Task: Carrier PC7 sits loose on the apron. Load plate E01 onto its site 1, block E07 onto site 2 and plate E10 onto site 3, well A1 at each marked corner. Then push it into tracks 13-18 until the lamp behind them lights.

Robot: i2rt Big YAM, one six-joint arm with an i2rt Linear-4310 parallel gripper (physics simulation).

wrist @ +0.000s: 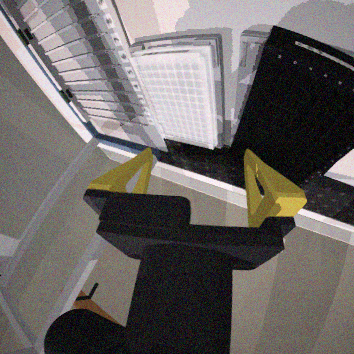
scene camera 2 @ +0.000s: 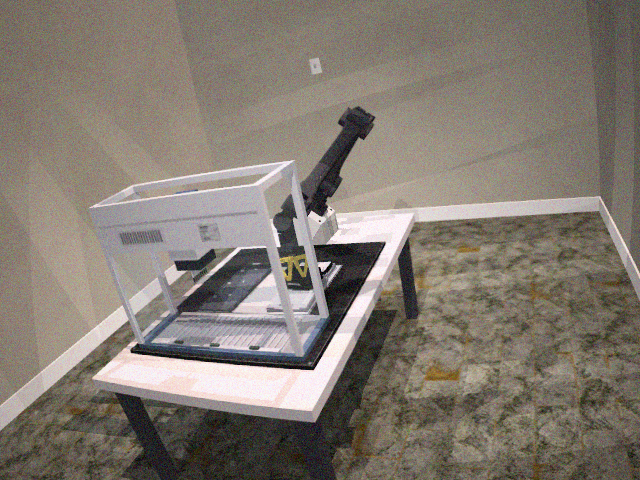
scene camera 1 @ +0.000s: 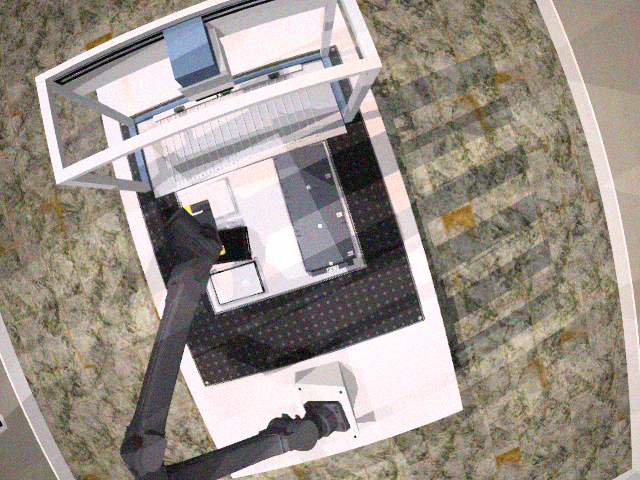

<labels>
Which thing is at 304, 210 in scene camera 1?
A grey carrier.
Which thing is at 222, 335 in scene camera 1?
A black perforated deck.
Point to a well plate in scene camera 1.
217, 194
</labels>
